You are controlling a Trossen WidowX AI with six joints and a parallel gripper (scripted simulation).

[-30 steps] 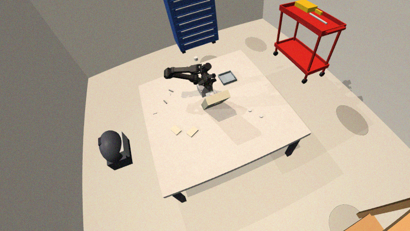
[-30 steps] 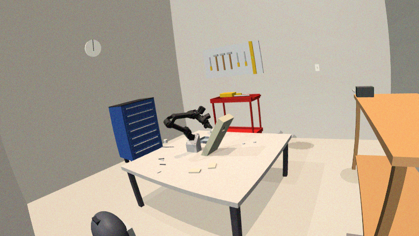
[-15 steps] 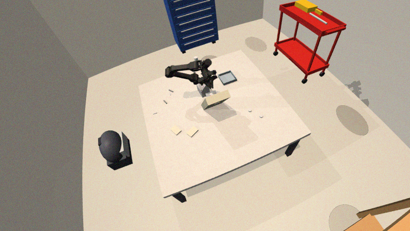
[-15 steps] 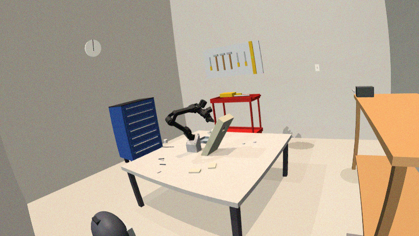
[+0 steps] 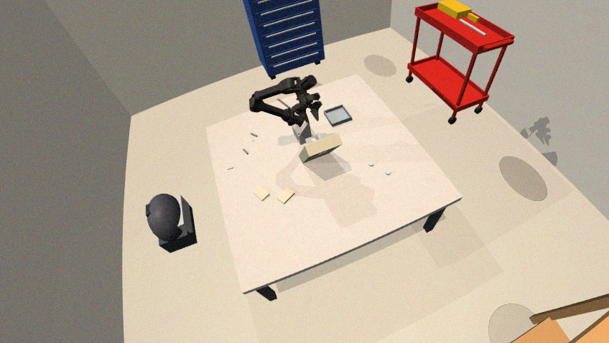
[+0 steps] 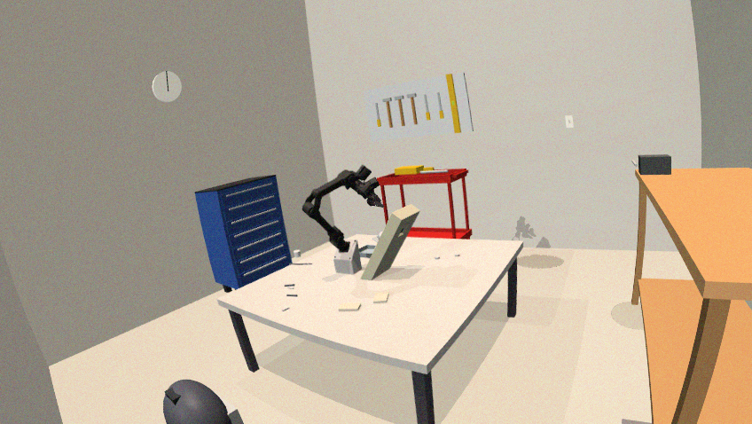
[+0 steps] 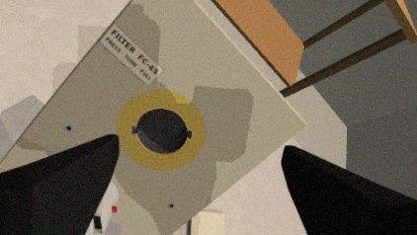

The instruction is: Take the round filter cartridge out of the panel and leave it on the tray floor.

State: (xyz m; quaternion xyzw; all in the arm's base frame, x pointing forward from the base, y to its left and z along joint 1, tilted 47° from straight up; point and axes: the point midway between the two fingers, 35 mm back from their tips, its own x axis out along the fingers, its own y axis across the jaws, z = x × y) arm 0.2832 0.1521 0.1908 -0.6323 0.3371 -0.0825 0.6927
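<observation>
The round grey filter cartridge is 170 mm below my gripper tip and 20 mm behind it. Round my gripper tip: grey tray 370 mm below, 330 mm to the left, 300 mm behind.
</observation>
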